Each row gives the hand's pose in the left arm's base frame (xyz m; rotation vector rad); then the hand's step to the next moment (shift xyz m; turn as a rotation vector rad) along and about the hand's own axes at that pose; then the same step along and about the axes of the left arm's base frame.
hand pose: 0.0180 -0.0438 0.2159 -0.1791 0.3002 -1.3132
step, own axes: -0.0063 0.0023 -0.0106 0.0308 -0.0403 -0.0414
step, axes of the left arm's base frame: -0.0026 0.0071 -0.0100 -0.0434 -0.0382 -0.0308
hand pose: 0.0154 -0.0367 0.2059 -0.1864 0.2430 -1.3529
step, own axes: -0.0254 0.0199 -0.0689 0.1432 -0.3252 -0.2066
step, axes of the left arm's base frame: -0.0056 0.0295 -0.0699 -0.3350 -0.2061 -0.1193
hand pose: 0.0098 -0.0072 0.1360 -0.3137 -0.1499 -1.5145
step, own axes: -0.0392 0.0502 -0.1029 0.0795 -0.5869 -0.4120
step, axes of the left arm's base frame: 0.0377 0.0085 -0.1147 -0.6186 -0.2125 -0.3045
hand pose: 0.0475 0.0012 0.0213 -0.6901 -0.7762 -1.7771
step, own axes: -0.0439 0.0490 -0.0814 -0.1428 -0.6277 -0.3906
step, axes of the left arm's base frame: 0.0523 -0.0504 -0.0753 -0.5879 -0.0570 -0.4670
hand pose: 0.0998 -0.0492 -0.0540 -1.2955 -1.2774 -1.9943
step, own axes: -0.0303 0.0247 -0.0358 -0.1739 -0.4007 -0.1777
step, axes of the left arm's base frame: 0.0157 -0.0465 -0.0201 -0.3029 0.0164 -0.3610
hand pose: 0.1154 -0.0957 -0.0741 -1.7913 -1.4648 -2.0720
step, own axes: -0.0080 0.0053 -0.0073 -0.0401 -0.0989 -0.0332
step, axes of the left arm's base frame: 0.0002 -0.0118 -0.0023 -0.0677 0.0124 -0.0881
